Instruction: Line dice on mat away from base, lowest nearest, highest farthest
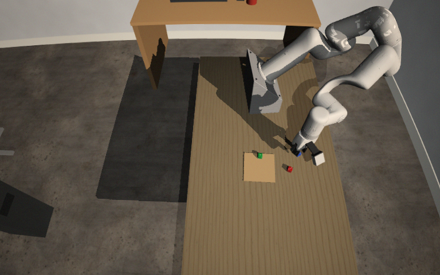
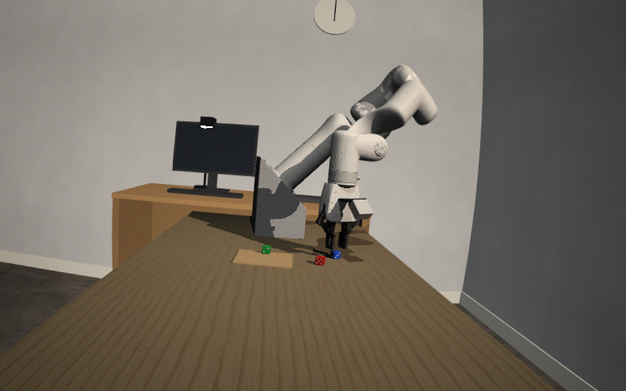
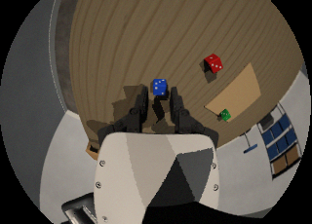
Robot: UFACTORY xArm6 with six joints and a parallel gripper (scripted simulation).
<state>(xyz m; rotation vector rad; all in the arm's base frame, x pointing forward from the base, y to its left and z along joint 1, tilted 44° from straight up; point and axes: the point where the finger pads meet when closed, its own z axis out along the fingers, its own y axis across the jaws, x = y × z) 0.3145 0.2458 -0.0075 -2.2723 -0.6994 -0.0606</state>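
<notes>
My hand is 4 cm above the blue die. Round my hand: red die 8 cm ahead, 4 cm to the right, 4 cm below; then green die 18 cm to the right, 3 cm below, 3 cm ahead; then tan mat 18 cm to the right, 8 cm ahead, 4 cm below.
</notes>
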